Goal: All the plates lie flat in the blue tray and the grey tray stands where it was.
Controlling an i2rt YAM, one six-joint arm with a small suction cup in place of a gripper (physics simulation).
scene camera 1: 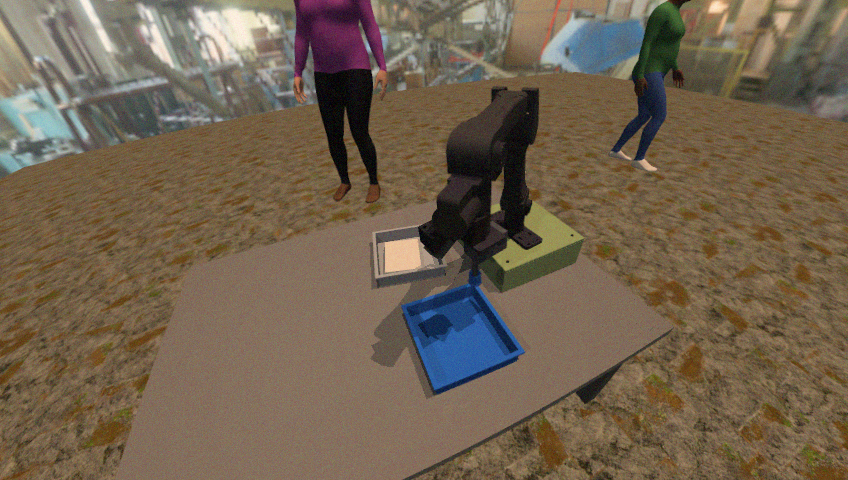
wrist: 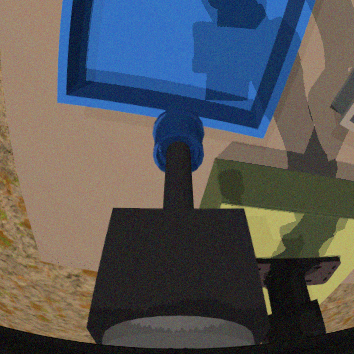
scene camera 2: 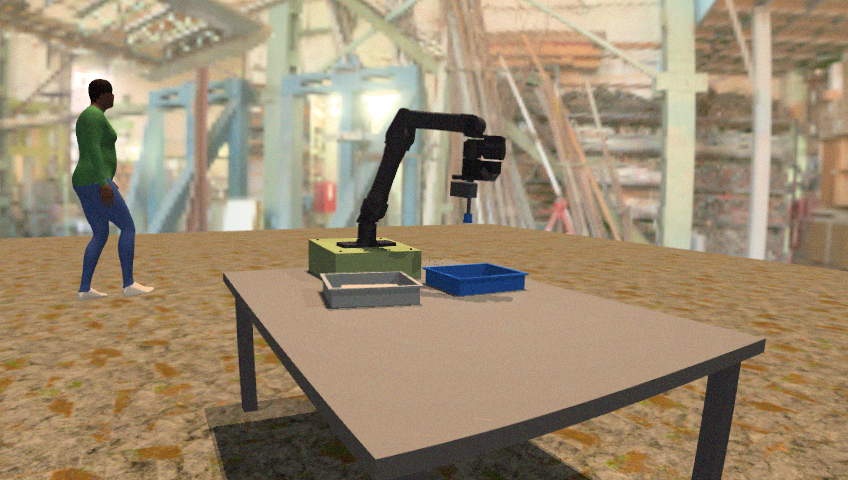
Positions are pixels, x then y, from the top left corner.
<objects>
My suction cup shows in scene camera 1, in the wrist view and in scene camera 2 (468, 189). A blue tray shows in scene camera 1, in the wrist view and in scene camera 2 (468, 279). One and the same spot on my suction cup: (wrist: 175, 121) is (scene camera 1: 470, 279). One and the same spot on the blue tray: (wrist: 230, 70) is (scene camera 1: 464, 310).
</objects>
